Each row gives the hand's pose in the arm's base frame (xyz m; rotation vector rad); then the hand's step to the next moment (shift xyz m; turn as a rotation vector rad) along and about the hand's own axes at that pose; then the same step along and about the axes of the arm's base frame.
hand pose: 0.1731 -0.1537 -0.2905 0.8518 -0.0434 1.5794
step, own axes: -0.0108 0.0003 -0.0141 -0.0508 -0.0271 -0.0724
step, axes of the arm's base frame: -0.0077 -0.0023 -0.0158 -0.0143 -0.0015 -0.0914
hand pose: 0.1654 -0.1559 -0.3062 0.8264 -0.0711 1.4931
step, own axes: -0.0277 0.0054 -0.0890 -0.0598 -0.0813 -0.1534
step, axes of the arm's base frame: -0.0475 0.0223 -0.0772 -0.0029 0.0404 -0.1791
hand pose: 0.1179 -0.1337 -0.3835 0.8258 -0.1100 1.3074
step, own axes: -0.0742 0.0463 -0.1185 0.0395 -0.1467 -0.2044
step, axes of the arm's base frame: -0.1066 0.0114 -0.1009 0.0655 0.1489 -0.1959
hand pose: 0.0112 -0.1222 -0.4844 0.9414 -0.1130 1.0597
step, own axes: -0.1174 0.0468 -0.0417 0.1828 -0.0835 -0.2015
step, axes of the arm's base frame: -0.1121 -0.0447 -0.0562 0.0918 0.2558 -0.0845
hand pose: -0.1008 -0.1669 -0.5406 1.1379 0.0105 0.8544
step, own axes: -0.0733 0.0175 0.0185 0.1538 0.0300 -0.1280
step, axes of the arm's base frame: -0.0534 -0.0559 -0.0072 0.0355 0.1973 0.0275
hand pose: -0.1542 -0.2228 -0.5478 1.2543 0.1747 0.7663
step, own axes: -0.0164 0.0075 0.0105 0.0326 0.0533 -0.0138
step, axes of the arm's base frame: -0.0100 -0.0175 0.0056 -0.0055 0.0361 0.0525
